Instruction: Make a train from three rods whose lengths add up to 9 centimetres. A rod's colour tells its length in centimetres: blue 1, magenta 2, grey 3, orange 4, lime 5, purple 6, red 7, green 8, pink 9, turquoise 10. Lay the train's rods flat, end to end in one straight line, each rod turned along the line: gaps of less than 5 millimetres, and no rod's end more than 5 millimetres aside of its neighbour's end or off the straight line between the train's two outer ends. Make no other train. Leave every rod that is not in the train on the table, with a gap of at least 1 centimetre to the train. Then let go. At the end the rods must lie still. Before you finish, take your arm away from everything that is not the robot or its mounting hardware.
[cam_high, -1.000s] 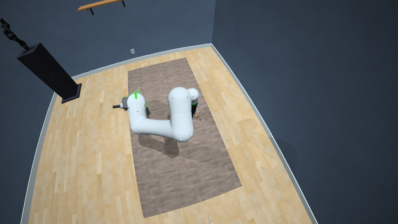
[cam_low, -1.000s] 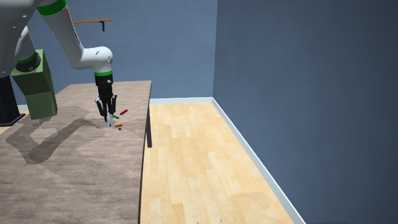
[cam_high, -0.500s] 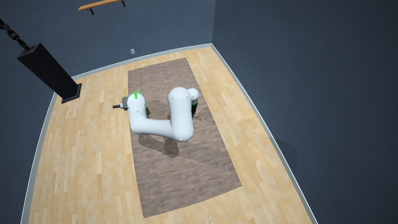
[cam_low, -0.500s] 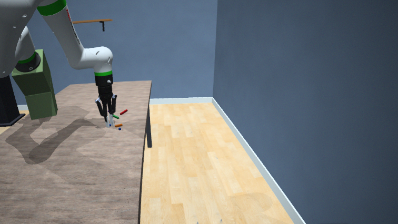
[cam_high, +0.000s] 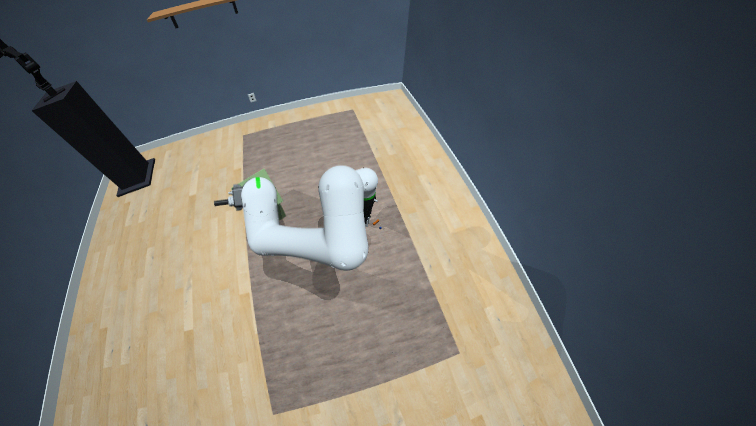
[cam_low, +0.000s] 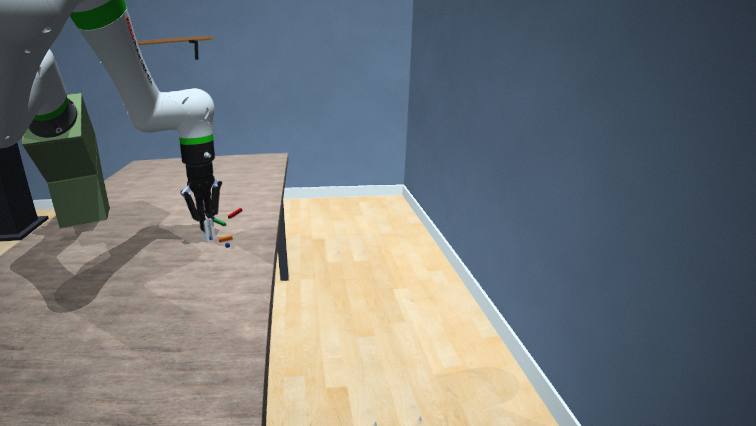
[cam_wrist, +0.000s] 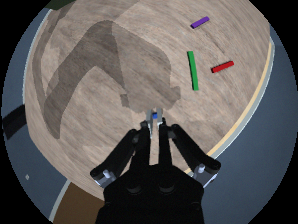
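The green rod lies 12 cm to the left of my hand, 3 cm below it and 1 cm ahead of it. Round my hand: red rod (18 cm to the left, 6 cm ahead, 3 cm below); purple rod (24 cm to the left, 4 cm behind, 3 cm below); orange rod (5 cm ahead, 3 cm below, 1 cm to the right).
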